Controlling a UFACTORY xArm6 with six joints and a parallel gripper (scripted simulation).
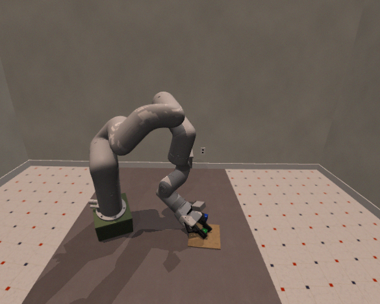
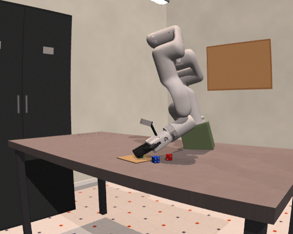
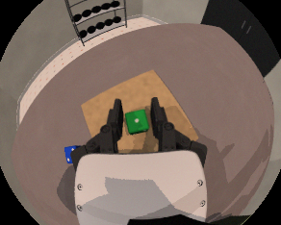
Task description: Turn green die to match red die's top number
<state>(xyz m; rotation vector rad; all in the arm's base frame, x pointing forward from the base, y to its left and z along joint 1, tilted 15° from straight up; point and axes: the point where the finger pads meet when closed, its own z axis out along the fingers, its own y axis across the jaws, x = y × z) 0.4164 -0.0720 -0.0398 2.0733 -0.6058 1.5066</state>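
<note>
My gripper is now 1 cm above the green die. The rest, counted from my hand: red die (5 cm behind, 13 cm to the left, 2 cm below); then tan mat (3 cm below); then blue die (2 cm ahead, 11 cm to the left, 2 cm below).
</note>
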